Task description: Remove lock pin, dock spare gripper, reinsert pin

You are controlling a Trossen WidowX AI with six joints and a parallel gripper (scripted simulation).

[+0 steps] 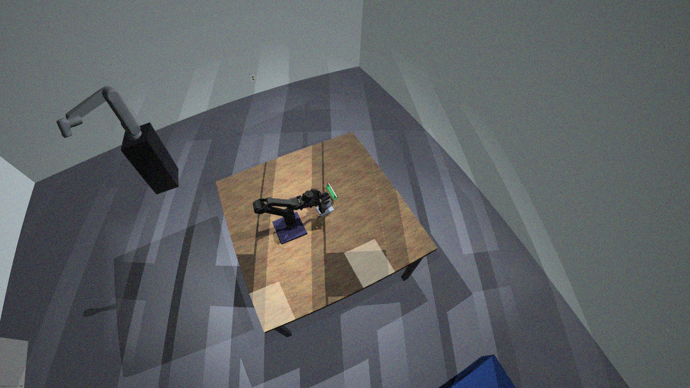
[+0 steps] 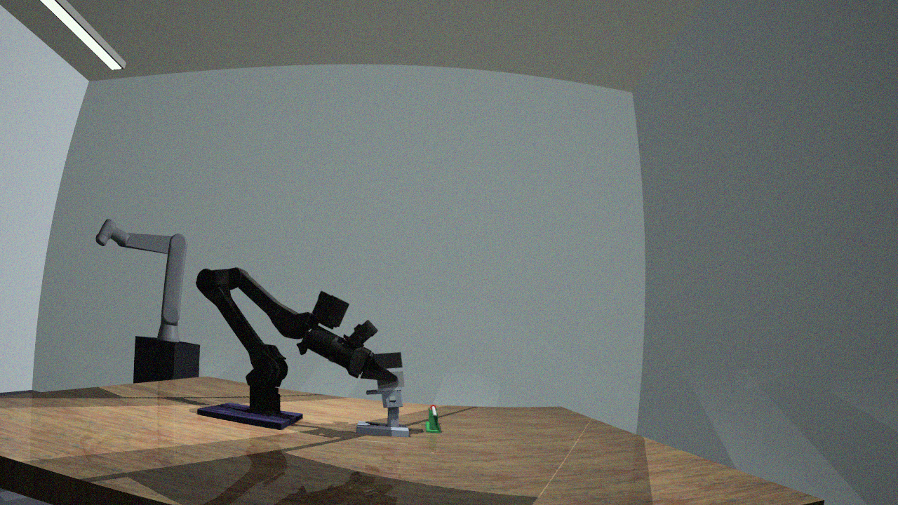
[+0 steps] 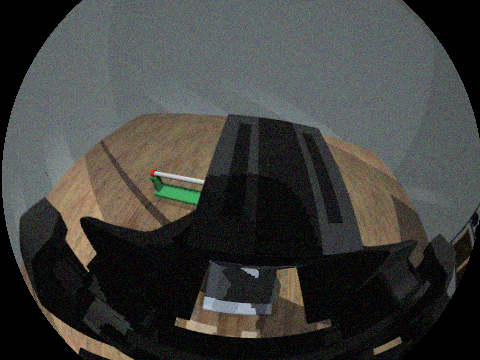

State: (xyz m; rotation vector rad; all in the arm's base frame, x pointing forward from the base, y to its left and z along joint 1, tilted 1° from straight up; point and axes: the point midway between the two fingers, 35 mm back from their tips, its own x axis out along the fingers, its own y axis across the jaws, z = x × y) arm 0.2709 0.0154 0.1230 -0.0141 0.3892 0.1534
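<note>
The spare gripper lies 1 cm behind my gripper tip. Round my gripper tip: green pin cradle 12 cm to the left, 10 cm below, 8 cm ahead; then grey mount 7 cm below, 2 cm behind.
</note>
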